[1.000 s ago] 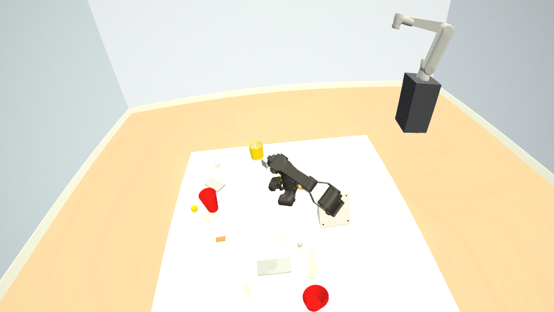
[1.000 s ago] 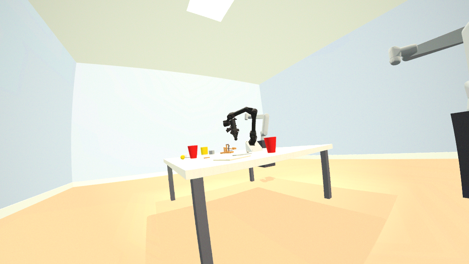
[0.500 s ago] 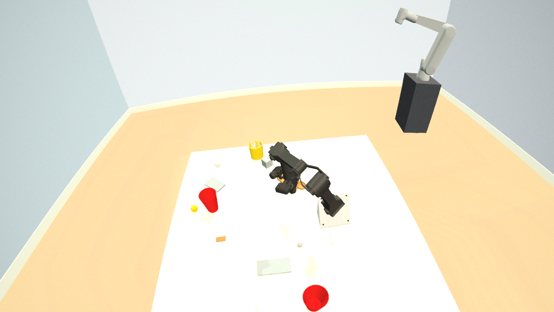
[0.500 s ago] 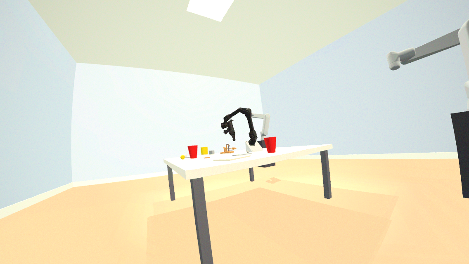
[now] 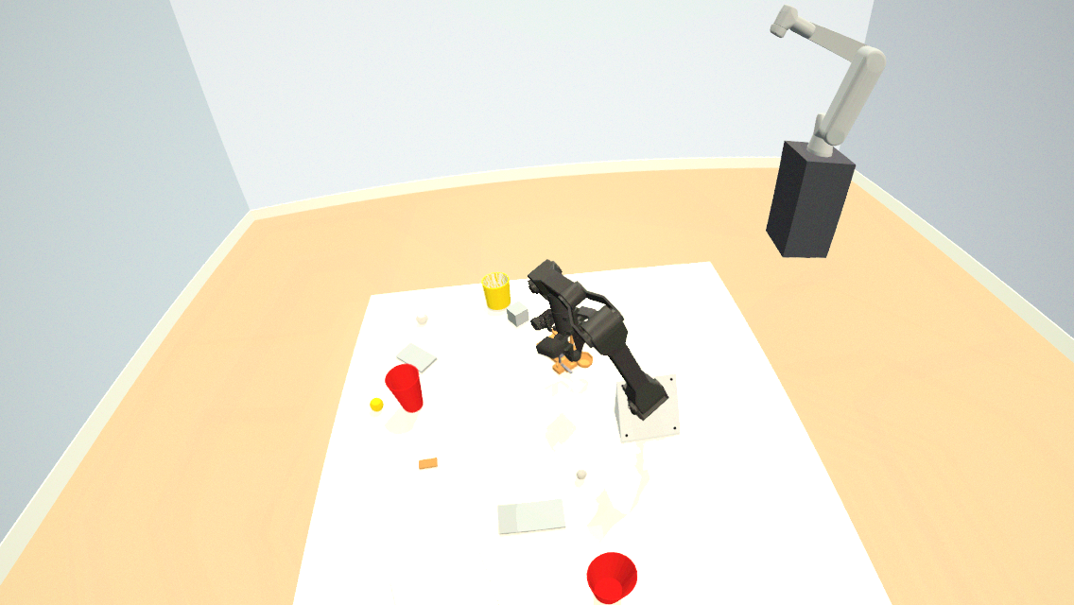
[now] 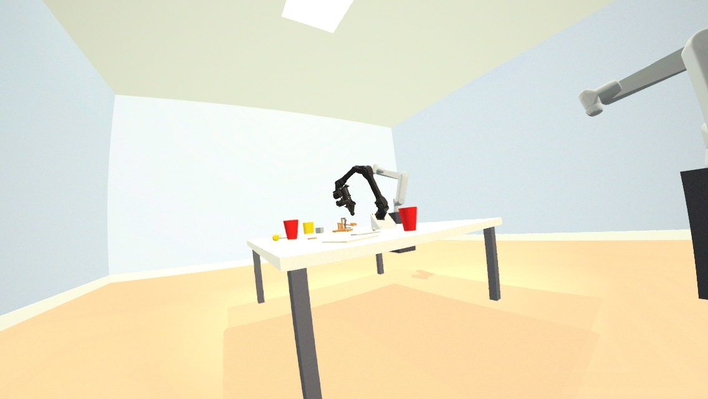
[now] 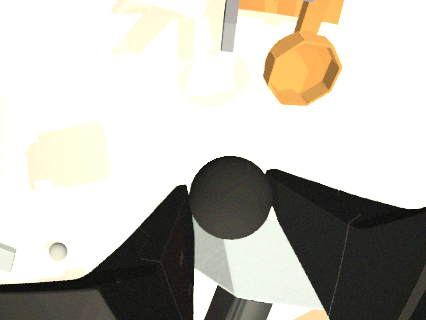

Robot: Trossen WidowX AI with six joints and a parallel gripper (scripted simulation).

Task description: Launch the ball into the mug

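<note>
The catapult is 100 mm to the right of my gripper tip, 70 mm below it and 20 mm ahead of it. From my gripper tip the other things lie so: yellow mug 370 mm to the right, 260 mm ahead, 100 mm below; then grey cube 290 mm to the right, 180 mm ahead, 100 mm below; then black ball 10 mm above.
</note>
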